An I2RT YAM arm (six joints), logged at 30 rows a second.
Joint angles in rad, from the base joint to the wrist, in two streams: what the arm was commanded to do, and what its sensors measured. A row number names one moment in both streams.
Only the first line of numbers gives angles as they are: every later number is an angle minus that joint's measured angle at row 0.
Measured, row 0:
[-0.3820, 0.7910, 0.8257, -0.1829, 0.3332, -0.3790]
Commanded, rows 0 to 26:
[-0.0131, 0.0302, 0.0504, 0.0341, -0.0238, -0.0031]
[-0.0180, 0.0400, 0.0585, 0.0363, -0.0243, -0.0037]
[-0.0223, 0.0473, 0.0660, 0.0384, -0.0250, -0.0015]
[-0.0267, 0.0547, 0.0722, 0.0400, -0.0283, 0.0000]
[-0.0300, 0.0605, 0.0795, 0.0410, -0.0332, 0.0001]
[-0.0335, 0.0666, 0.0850, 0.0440, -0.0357, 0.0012]
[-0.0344, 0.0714, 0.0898, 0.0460, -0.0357, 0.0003]
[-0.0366, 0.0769, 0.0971, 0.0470, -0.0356, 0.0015]
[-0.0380, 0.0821, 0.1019, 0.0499, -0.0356, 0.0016]
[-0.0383, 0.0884, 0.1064, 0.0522, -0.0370, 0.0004]
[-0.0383, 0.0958, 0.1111, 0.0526, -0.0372, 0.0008]
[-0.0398, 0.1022, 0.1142, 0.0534, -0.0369, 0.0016]
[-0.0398, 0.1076, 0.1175, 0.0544, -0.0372, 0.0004]
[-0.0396, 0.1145, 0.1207, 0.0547, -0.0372, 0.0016]
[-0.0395, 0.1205, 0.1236, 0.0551, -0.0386, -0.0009]
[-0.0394, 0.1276, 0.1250, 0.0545, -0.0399, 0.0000]
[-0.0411, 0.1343, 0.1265, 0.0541, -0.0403, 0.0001]
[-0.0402, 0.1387, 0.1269, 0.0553, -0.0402, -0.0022]
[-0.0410, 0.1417, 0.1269, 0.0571, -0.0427, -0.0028]
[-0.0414, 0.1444, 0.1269, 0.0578, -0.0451, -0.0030]
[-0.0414, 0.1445, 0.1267, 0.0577, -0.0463, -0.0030]
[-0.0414, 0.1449, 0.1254, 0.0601, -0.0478, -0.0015]
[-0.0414, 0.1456, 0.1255, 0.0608, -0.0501, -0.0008]
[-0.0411, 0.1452, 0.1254, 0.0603, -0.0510, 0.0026]
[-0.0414, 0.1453, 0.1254, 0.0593, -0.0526, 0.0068]
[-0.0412, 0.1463, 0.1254, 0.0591, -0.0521, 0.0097]
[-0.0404, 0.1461, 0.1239, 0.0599, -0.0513, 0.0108]
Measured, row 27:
[-0.0416, 0.1343, 0.0958, 0.0267, -0.0255, -0.0038]
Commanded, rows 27 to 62:
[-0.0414, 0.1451, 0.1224, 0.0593, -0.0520, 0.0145]
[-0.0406, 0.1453, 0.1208, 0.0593, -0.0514, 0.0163]
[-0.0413, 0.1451, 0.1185, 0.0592, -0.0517, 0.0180]
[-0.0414, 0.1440, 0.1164, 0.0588, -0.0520, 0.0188]
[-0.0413, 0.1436, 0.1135, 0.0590, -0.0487, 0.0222]
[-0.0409, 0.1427, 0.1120, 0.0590, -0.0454, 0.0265]
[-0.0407, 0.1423, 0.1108, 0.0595, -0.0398, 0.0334]
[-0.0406, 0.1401, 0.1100, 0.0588, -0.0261, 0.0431]
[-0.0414, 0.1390, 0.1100, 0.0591, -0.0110, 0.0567]
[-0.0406, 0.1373, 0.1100, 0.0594, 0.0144, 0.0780]
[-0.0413, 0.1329, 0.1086, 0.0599, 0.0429, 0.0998]
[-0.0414, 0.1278, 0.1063, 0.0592, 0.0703, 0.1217]
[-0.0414, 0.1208, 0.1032, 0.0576, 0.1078, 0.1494]
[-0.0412, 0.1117, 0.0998, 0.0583, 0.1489, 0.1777]
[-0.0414, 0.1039, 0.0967, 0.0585, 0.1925, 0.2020]
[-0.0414, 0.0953, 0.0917, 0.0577, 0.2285, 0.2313]
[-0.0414, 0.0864, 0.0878, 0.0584, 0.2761, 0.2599]
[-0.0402, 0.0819, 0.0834, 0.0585, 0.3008, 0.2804]
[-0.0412, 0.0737, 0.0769, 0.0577, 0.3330, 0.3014]
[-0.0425, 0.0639, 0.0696, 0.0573, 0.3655, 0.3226]
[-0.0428, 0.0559, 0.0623, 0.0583, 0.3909, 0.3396]
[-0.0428, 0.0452, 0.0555, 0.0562, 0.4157, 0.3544]
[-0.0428, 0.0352, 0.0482, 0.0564, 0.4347, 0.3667]
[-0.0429, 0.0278, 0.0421, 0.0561, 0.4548, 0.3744]
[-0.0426, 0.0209, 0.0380, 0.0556, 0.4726, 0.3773]
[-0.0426, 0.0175, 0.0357, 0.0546, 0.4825, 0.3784]
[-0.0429, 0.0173, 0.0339, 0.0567, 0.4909, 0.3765]
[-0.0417, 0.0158, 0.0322, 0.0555, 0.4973, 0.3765]
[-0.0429, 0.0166, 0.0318, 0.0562, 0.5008, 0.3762]
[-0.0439, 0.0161, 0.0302, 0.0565, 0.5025, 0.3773]
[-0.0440, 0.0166, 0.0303, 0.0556, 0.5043, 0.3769]
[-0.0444, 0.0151, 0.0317, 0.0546, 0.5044, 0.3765]
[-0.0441, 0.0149, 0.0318, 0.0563, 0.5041, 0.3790]
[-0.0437, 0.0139, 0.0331, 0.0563, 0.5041, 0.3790]
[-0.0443, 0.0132, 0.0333, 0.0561, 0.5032, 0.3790]
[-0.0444, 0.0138, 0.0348, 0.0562, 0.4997, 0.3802]
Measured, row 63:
[-0.0428, 0.0252, 0.0404, 0.0377, 0.4788, 0.3628]
